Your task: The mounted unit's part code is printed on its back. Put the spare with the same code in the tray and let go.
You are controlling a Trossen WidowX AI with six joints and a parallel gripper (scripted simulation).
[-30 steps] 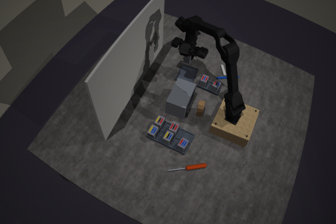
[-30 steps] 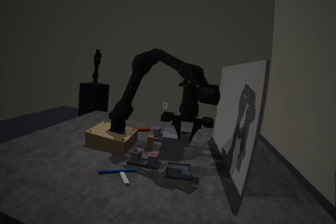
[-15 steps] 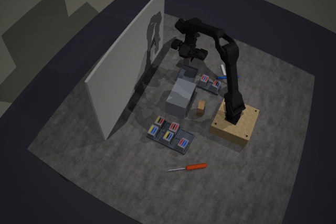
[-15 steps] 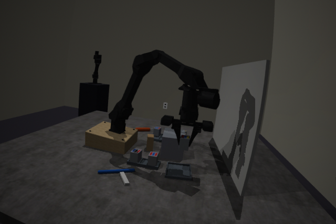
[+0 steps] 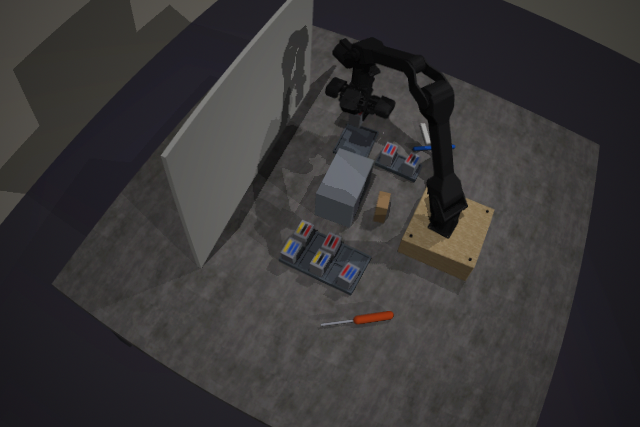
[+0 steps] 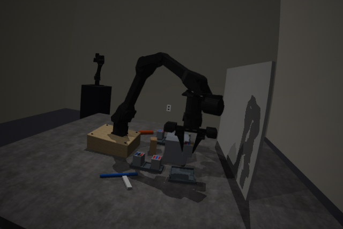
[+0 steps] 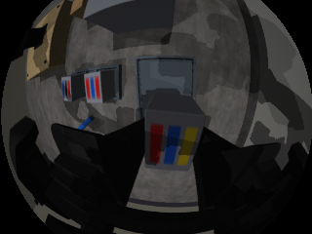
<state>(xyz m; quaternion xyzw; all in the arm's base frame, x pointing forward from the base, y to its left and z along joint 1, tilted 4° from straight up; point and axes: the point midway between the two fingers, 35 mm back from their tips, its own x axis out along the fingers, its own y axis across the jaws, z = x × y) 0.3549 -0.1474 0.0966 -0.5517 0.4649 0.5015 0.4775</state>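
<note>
Right now my gripper tip is 10 mm past the dark tray and 100 mm above it. The rest, counted from my gripper tip: blue rod 210 mm behind, 120 mm to the right, 100 mm below; tall grey panel 170 mm ahead, 240 mm to the left, 120 mm above; white bar 160 mm behind, 150 mm to the right, 100 mm below.
</note>
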